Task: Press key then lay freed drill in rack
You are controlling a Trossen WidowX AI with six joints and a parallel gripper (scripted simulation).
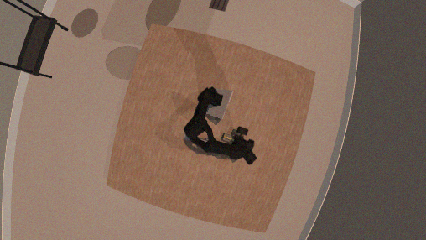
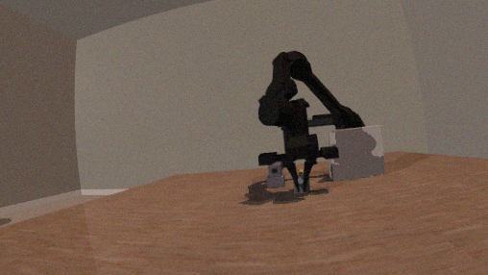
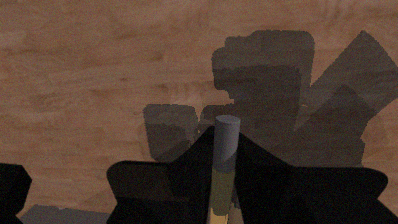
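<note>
My gripper tip is now 1 cm past the drill, 4 cm to the left of it and 4 cm below it. Also, from my gripper tip: grey rack (1 cm behind, 5 cm to the right, 1 cm above).
</note>
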